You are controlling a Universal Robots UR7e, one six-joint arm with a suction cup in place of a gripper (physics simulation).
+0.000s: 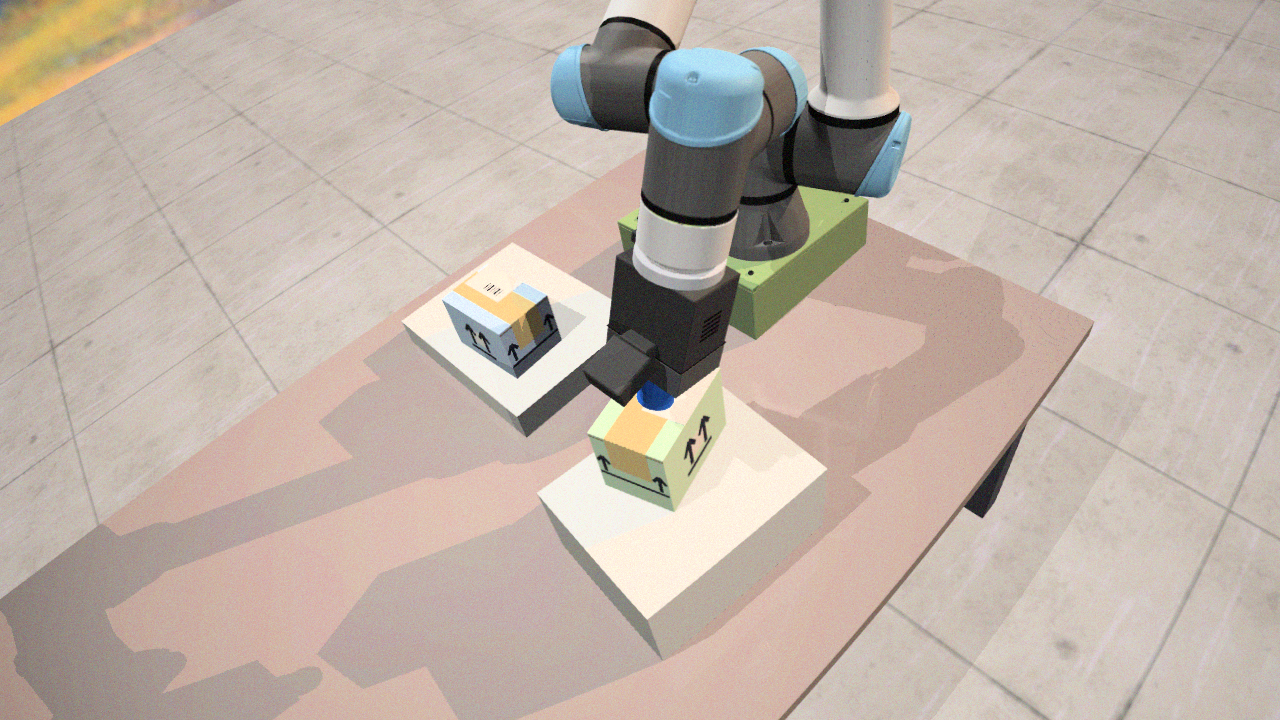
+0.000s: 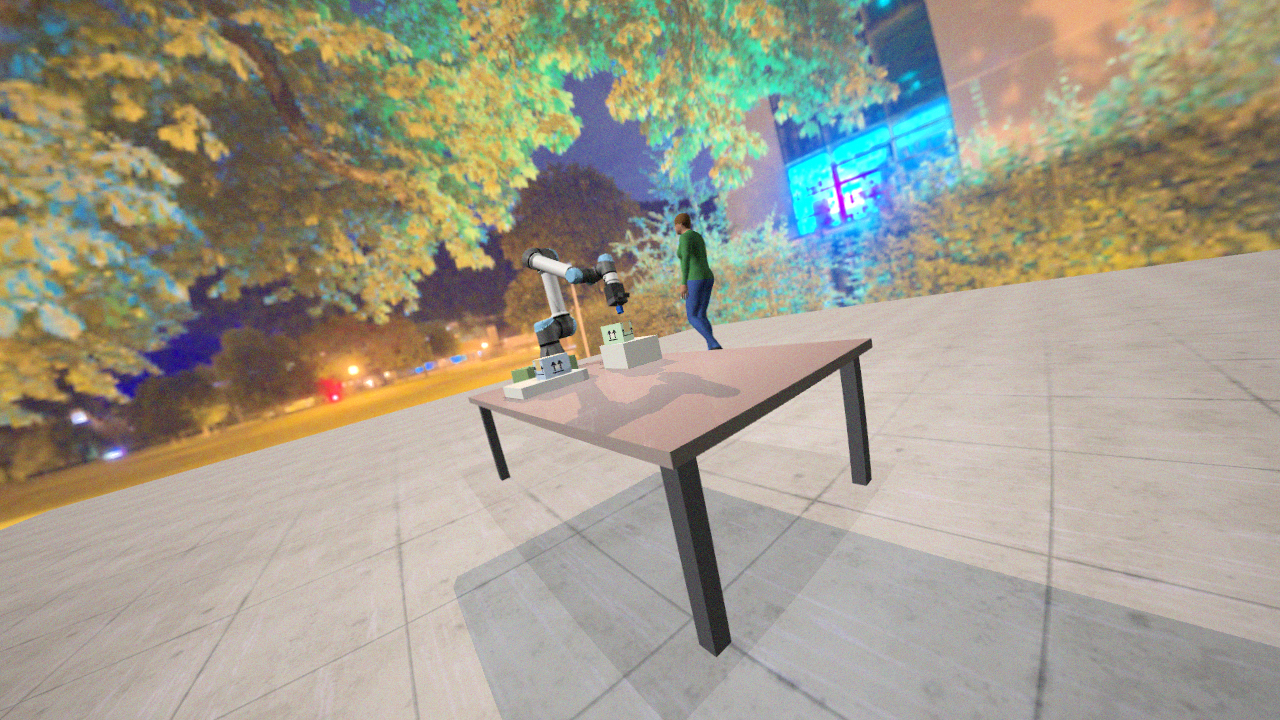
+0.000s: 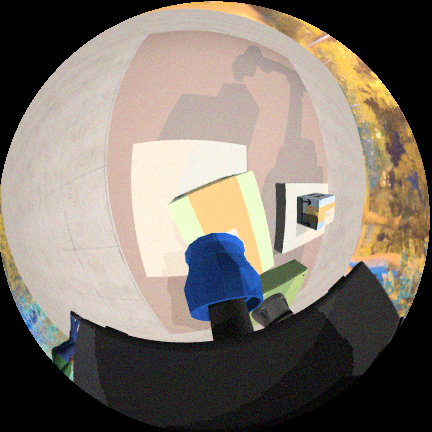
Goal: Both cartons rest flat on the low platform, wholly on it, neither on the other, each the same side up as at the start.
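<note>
A green carton with an orange tape band stands arrows-up on the tall cream platform, near its back left corner. My blue suction cup hangs a little above the rear part of the carton's top and holds nothing. A blue carton with an orange band rests flat on the low cream platform, to the left of the arm.
Both platforms stand on a brown table. The arm's green base mount sits behind them. A person walks on the paved ground beyond the table.
</note>
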